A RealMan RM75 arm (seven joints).
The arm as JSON. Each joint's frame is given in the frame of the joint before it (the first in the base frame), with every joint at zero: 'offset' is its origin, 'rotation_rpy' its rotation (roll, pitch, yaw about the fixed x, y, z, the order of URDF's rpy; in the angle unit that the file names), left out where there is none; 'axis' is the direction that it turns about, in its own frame. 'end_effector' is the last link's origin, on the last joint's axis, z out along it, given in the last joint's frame.
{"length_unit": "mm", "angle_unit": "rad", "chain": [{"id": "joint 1", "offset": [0.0, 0.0, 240.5], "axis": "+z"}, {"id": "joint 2", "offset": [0.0, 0.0, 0.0], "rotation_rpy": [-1.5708, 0.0, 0.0], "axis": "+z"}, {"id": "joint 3", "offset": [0.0, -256.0, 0.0], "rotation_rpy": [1.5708, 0.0, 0.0], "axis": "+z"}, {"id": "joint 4", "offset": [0.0, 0.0, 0.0], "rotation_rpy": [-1.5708, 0.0, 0.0], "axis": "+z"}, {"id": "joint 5", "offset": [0.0, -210.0, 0.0], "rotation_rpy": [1.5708, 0.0, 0.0], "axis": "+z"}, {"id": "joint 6", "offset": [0.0, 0.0, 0.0], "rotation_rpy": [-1.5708, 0.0, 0.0], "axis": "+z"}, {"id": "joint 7", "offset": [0.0, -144.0, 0.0], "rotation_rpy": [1.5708, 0.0, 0.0], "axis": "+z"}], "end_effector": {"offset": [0.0, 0.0, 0.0]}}
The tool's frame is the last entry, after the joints.
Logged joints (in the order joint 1, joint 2, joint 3, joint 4, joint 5, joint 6, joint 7), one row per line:
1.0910, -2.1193, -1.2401, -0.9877, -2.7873, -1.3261, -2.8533
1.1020, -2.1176, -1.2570, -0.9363, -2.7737, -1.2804, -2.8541
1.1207, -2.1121, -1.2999, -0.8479, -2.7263, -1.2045, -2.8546
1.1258, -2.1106, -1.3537, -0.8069, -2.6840, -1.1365, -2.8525
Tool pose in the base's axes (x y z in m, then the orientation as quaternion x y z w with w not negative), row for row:
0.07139, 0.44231, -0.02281, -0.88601, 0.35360, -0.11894, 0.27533
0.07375, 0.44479, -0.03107, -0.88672, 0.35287, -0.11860, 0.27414
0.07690, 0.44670, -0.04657, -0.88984, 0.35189, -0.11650, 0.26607
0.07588, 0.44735, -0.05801, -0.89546, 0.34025, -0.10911, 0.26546
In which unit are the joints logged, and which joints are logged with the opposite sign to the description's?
The joints are logged in radians. Opposite sign: joint 2, joint 7.
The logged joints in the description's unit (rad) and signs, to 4 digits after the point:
1.0910, 2.1193, -1.2401, -0.9877, -2.7873, -1.3261, 2.8533
1.1020, 2.1176, -1.2570, -0.9363, -2.7737, -1.2804, 2.8541
1.1207, 2.1121, -1.2999, -0.8479, -2.7263, -1.2045, 2.8546
1.1258, 2.1106, -1.3537, -0.8069, -2.6840, -1.1365, 2.8525

